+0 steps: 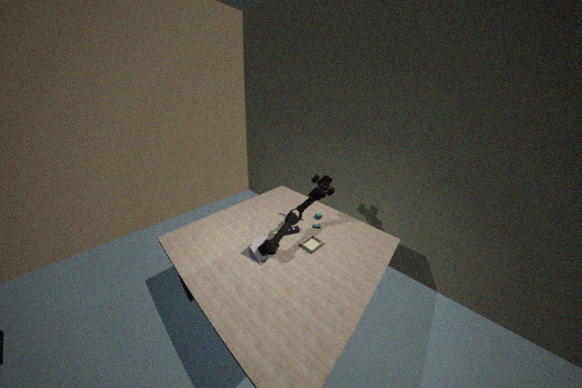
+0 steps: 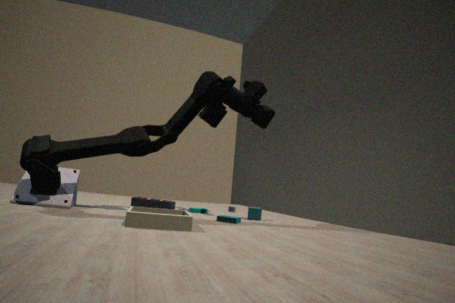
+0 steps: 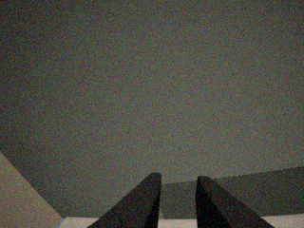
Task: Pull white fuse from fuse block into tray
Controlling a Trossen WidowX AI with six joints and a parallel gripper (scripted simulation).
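The blue fuse is 33 cm behind my gripper tip, 7 cm to the left of it and 31 cm below it. The rest, counted from my gripper tip: purple fuse 29 cm behind, 5 cm to the left, 31 cm below; grey piece 2 cm ahead, 21 cm to the left, 32 cm below; yellow fuse 31 cm behind, 6 cm to the left, 31 cm below.
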